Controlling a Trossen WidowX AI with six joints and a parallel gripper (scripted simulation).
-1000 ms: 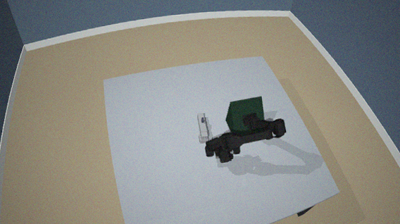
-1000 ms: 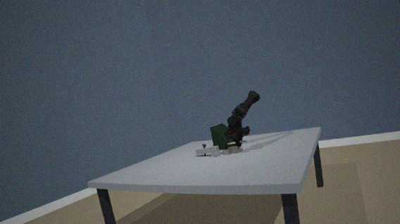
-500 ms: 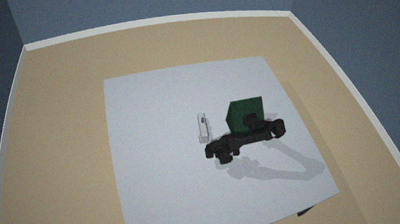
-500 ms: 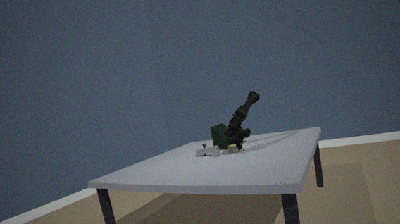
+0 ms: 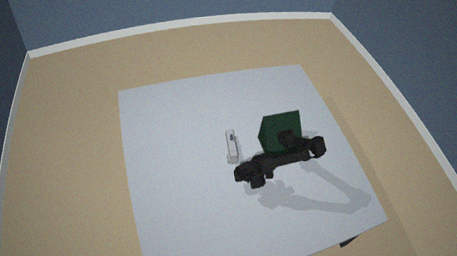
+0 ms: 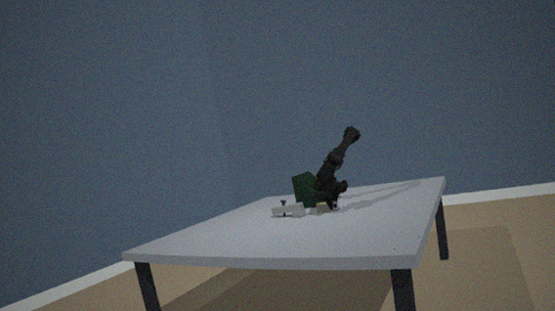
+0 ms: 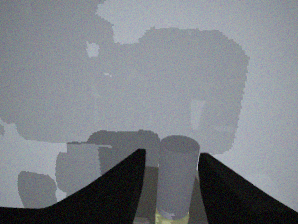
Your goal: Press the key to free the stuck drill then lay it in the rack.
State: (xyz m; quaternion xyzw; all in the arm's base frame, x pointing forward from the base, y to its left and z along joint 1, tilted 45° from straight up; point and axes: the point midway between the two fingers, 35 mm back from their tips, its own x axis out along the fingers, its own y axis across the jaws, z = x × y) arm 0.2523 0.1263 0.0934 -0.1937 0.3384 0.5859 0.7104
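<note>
Right now the drill is 4 cm to the right of my gripper tip, 3 cm above it and 1 cm behind it. From my gripper tip the other things lie so: rack 5 cm to the right, 1 cm behind, 1 cm above; then block 23 cm to the right, 2 cm ahead, 2 cm above; then dark blue key 25 cm to the right, 4 cm above, 1 cm ahead.
</note>
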